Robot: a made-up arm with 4 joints. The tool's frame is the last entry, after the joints. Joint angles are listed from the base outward.
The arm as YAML. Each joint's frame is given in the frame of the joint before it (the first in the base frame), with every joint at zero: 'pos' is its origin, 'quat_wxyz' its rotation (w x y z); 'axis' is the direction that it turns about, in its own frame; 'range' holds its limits. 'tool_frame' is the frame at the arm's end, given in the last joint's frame.
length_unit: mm
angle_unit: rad
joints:
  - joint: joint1
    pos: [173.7, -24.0, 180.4]
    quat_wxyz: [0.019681, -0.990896, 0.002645, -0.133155]
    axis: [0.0, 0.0, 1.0]
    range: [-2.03, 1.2]
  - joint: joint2
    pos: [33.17, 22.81, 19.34]
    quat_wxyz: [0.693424, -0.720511, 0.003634, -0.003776]
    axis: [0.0, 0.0, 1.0]
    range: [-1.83, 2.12]
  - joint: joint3
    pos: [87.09, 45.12, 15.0]
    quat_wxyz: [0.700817, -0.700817, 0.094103, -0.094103]
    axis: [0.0, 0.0, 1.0]
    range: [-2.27, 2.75]
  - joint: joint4
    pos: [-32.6, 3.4, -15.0]
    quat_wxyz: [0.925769, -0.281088, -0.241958, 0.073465]
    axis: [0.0, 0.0, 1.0]
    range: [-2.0, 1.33]
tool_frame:
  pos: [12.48, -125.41, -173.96]
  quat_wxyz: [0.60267, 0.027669, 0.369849, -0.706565]
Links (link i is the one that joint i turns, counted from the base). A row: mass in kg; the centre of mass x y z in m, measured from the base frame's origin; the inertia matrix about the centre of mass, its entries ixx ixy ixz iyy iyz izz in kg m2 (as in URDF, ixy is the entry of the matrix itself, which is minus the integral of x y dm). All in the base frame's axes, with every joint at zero. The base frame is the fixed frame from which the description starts. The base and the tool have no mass.
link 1: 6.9; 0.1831 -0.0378 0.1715; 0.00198 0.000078 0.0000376 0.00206 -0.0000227 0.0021
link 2: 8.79; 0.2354 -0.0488 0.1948; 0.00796 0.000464 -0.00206 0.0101 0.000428 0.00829
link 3: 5.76; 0.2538 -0.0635 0.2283; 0.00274 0 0 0.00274 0 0.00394
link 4: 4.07; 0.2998 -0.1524 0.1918; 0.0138 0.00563 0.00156 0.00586 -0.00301 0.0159
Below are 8 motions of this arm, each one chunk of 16 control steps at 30 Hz.
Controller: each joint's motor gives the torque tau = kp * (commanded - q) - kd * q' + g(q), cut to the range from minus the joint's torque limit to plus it. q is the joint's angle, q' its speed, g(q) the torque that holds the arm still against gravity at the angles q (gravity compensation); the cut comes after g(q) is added. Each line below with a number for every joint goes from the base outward.
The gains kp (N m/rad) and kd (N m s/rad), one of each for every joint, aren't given. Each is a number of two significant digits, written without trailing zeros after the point. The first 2 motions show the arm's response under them.
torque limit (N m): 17 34 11 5.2
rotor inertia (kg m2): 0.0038 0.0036 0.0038 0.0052
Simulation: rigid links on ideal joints. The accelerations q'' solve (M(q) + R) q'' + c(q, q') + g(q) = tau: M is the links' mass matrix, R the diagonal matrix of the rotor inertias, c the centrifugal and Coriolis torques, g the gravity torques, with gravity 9.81 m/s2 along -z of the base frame. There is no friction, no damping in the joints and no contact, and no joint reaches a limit. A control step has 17 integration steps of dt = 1/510 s. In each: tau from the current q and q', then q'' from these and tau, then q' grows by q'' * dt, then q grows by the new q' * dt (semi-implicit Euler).
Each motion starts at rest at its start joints. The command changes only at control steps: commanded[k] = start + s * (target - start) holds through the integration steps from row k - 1 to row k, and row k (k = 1, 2, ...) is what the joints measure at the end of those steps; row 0 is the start. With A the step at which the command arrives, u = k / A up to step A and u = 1 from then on. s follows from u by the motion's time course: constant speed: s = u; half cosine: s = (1 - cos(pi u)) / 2; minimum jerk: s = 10 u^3 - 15 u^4 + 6 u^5; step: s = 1 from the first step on.
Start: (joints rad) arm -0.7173 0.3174 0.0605 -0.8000
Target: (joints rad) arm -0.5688 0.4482 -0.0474 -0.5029
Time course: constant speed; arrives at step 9
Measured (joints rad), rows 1 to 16:
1: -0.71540 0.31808 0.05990 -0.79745
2: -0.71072 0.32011 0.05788 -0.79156
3: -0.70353 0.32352 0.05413 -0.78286
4: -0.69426 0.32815 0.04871 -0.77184
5: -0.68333 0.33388 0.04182 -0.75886
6: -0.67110 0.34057 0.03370 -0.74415
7: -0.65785 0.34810 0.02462 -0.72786
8: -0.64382 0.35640 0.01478 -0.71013
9: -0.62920 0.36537 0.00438 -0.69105
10: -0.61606 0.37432 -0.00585 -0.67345
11: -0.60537 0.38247 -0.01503 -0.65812
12: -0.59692 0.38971 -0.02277 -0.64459
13: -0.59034 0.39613 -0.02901 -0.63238
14: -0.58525 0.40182 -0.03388 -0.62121
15: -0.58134 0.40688 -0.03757 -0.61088
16: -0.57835 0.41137 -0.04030 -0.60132
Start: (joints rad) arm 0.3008 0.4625 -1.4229 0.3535
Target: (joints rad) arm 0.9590 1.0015 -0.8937 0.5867
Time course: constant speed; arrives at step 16
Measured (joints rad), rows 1 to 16:
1: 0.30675 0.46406 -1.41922 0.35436
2: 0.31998 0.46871 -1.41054 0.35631
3: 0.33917 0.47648 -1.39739 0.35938
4: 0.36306 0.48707 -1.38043 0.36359
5: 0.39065 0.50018 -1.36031 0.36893
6: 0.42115 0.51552 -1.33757 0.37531
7: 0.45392 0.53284 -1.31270 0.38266
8: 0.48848 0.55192 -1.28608 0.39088
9: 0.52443 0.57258 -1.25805 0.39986
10: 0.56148 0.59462 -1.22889 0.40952
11: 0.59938 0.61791 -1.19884 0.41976
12: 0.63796 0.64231 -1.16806 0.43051
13: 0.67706 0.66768 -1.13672 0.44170
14: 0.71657 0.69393 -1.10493 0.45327
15: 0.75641 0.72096 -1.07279 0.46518
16: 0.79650 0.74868 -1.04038 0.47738
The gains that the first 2 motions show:
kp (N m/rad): 63 16 11 3.2
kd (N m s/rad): 9.6 5 1.9 1.1
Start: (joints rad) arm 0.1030 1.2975 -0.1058 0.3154
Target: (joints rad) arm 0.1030 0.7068 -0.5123 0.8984
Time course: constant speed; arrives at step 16
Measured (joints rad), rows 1 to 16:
1: 0.10338 1.29522 -0.10909 0.31934
2: 0.10377 1.28967 -0.11620 0.32661
3: 0.10407 1.28086 -0.12670 0.33649
4: 0.10428 1.26904 -0.14009 0.34861
5: 0.10442 1.25452 -0.15584 0.36274
6: 0.10451 1.23759 -0.17351 0.37872
7: 0.10455 1.21850 -0.19272 0.39643
8: 0.10457 1.19749 -0.21314 0.41575
9: 0.10455 1.17477 -0.23453 0.43657
10: 0.10452 1.15052 -0.25668 0.45881
11: 0.10446 1.12492 -0.27943 0.48236
12: 0.10440 1.09811 -0.30264 0.50712
13: 0.10432 1.07021 -0.32622 0.53301
14: 0.10423 1.04136 -0.35009 0.55993
15: 0.10414 1.01165 -0.37420 0.58780
16: 0.10404 0.98116 -0.39848 0.61653

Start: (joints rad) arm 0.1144 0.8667 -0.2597 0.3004
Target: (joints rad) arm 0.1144 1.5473 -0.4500 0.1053
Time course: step
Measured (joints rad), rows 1 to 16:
1: 0.10461 0.90979 -0.27586 0.29840
2: 0.10292 0.97123 -0.29621 0.29411
3: 0.10485 1.03141 -0.31794 0.28423
4: 0.10773 1.08669 -0.33961 0.27066
5: 0.11055 1.13649 -0.35985 0.25542
6: 0.11291 1.18102 -0.37783 0.23993
7: 0.11471 1.22071 -0.39321 0.22508
8: 0.11598 1.25603 -0.40599 0.21136
9: 0.11680 1.28745 -0.41637 0.19896
10: 0.11726 1.31540 -0.42464 0.18793
11: 0.11747 1.34029 -0.43112 0.17821
12: 0.11750 1.36245 -0.43613 0.16970
13: 0.11741 1.38220 -0.43997 0.16225
14: 0.11724 1.39982 -0.44287 0.15575
15: 0.11703 1.41553 -0.44504 0.15007
16: 0.11681 1.42956 -0.44665 0.14510

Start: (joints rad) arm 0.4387 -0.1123 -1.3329 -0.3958
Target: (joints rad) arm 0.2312 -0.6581 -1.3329 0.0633
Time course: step
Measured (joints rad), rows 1 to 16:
1: 0.41359 -0.14505 -1.33537 -0.38506
2: 0.37785 -0.19531 -1.34075 -0.35269
3: 0.34666 -0.24436 -1.34296 -0.31462
4: 0.32143 -0.28891 -1.34248 -0.27683
5: 0.30144 -0.32874 -1.34067 -0.24133
6: 0.28572 -0.36426 -1.33845 -0.20881
7: 0.27340 -0.39592 -1.33633 -0.17945
8: 0.26380 -0.42414 -1.33454 -0.15315
9: 0.25632 -0.44930 -1.33313 -0.12973
10: 0.25051 -0.47174 -1.33209 -0.10890
11: 0.24602 -0.49175 -1.33136 -0.09042
12: 0.24254 -0.50961 -1.33089 -0.07401
13: 0.23986 -0.52554 -1.33062 -0.05943
14: 0.23780 -0.53976 -1.33050 -0.04647
15: 0.23621 -0.55245 -1.33047 -0.03494
16: 0.23500 -0.56377 -1.33052 -0.02467

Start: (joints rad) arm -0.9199 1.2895 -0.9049 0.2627
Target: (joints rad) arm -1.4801 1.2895 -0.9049 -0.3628
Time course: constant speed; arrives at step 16
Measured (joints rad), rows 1 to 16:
1: -0.92557 1.29024 -0.90520 0.25978
2: -0.93724 1.29089 -0.90542 0.25333
3: -0.95375 1.29132 -0.90546 0.24387
4: -0.97411 1.29155 -0.90528 0.23179
5: -0.99753 1.29164 -0.90491 0.21735
6: -1.02336 1.29162 -0.90441 0.20077
7: -1.05111 1.29153 -0.90383 0.18222
8: -1.08037 1.29139 -0.90323 0.16184
9: -1.11083 1.29122 -0.90263 0.13978
10: -1.14223 1.29103 -0.90206 0.11616
11: -1.17438 1.29084 -0.90155 0.09111
12: -1.20712 1.29064 -0.90110 0.06474
13: -1.24034 1.29046 -0.90071 0.03716
14: -1.27392 1.29028 -0.90039 0.00848
15: -1.30780 1.29012 -0.90011 -0.02120
16: -1.34191 1.28997 -0.89989 -0.05180

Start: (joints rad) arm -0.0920 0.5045 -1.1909 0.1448
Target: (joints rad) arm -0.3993 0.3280 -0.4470 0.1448
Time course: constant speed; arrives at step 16
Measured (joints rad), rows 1 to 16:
1: -0.09455 0.50372 -1.18676 0.14078
2: -0.10028 0.50196 -1.17679 0.13497
3: -0.10876 0.49923 -1.16071 0.12917
4: -0.11947 0.49563 -1.13887 0.12424
5: -0.13200 0.49125 -1.11195 0.12050
6: -0.14595 0.48618 -1.08075 0.11797
7: -0.16105 0.48049 -1.04604 0.11653
8: -0.17703 0.47425 -1.00852 0.11600
9: -0.19372 0.46751 -0.96879 0.11619
10: -0.21095 0.46033 -0.92735 0.11692
11: -0.22862 0.45276 -0.88460 0.11804
12: -0.24661 0.44483 -0.84085 0.11941
13: -0.26487 0.43659 -0.79636 0.12095
14: -0.28334 0.42806 -0.75131 0.12256
15: -0.30196 0.41928 -0.70584 0.12420
16: -0.32071 0.41027 -0.66008 0.12581

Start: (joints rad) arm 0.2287 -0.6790 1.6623 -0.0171
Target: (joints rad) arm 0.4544 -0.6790 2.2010 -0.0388
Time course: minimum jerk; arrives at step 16
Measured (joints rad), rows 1 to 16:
1: 0.22877 -0.67899 1.66246 -0.01716
2: 0.22929 -0.67889 1.66362 -0.01752
3: 0.23093 -0.67866 1.66722 -0.01839
4: 0.23447 -0.67828 1.67483 -0.01984
5: 0.24057 -0.67778 1.68786 -0.02183
6: 0.24965 -0.67724 1.70727 -0.02426
7: 0.26183 -0.67674 1.73339 -0.02695
8: 0.27691 -0.67639 1.76596 -0.02970
9: 0.29440 -0.67625 1.80404 -0.03230
10: 0.31355 -0.67637 1.84618 -0.03452
11: 0.33345 -0.67676 1.89053 -0.03615
12: 0.35312 -0.67735 1.93503 -0.03703
13: 0.37159 -0.67808 1.97762 -0.03705
14: 0.38805 -0.67886 2.01652 -0.03624
15: 0.40196 -0.67958 2.05044 -0.03475
16: 0.41316 -0.68018 2.07893 -0.03291

